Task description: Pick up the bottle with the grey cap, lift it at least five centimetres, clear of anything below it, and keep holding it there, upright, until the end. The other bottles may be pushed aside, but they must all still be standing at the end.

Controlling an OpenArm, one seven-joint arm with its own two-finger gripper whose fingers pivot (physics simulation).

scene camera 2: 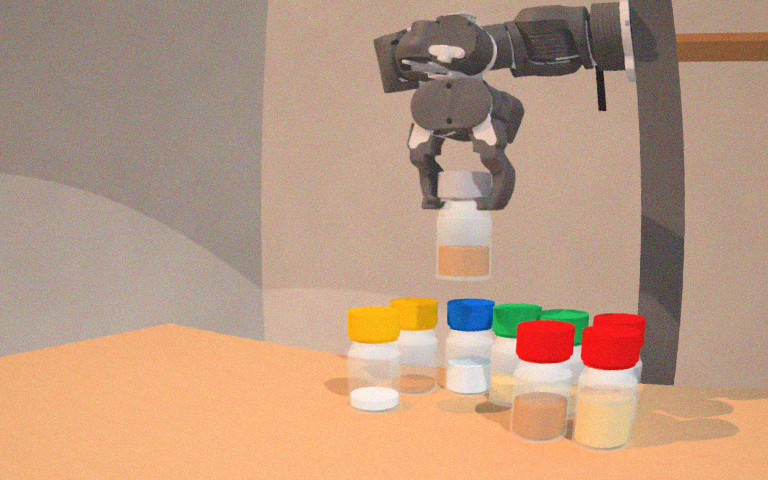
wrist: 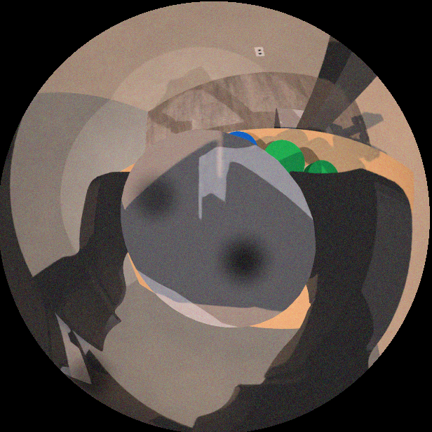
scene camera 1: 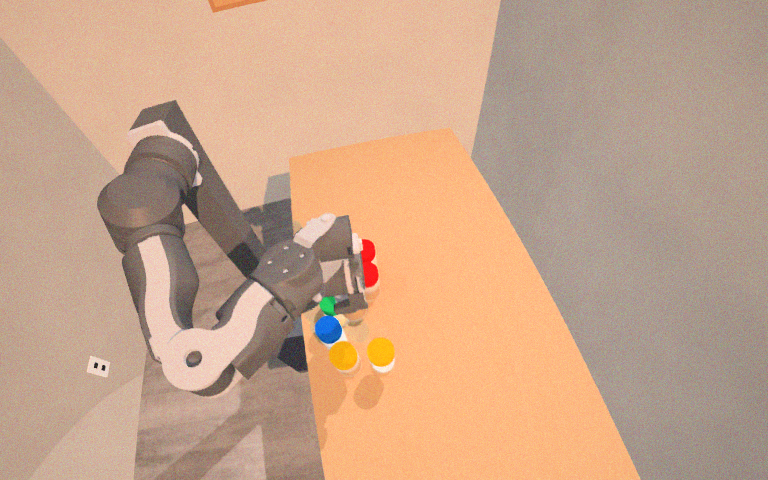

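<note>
The bottle with the grey cap (scene camera 2: 464,232) (wrist: 217,230) hangs upright in the air, with orange-brown contents. My gripper (scene camera 2: 459,202) (wrist: 226,227) is shut on it, one finger on each side of the cap. In scene camera 2 its base shows above the tops of the standing bottles, apart from them. In the wrist view the grey cap fills the space between the dark fingers. In scene camera 1 the bottle is hidden by the hand.
Standing upright on the table (scene camera 1: 453,339) (scene camera 2: 169,407): two yellow-capped bottles (scene camera 2: 373,362) (scene camera 2: 416,345), a blue-capped one (scene camera 2: 470,345) (scene camera 1: 328,329), two green-capped ones (scene camera 2: 516,319) (scene camera 2: 566,325) and three red-capped ones (scene camera 2: 543,379) (scene camera 2: 606,384) (scene camera 2: 620,320), the rearmost partly hidden.
</note>
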